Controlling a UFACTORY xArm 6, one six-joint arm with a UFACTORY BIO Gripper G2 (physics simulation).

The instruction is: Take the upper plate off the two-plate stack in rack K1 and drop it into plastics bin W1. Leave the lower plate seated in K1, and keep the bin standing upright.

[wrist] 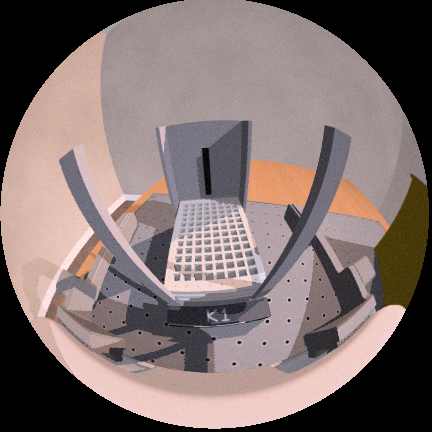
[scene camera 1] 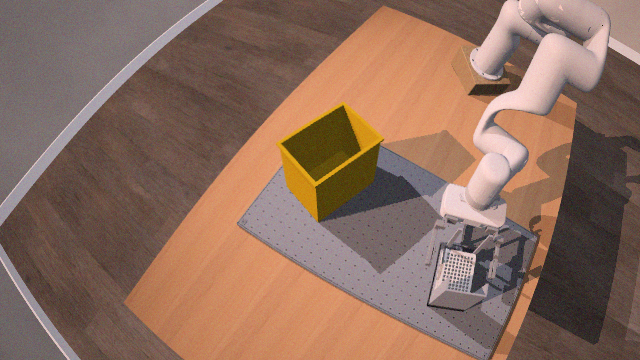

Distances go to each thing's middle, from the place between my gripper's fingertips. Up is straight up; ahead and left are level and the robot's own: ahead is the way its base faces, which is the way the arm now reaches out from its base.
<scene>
Right now my hand is 38 cm to the left of the yellow bin W1 (scene camera 1: 329, 160), 7 cm past it and 2 cm below it.
</scene>
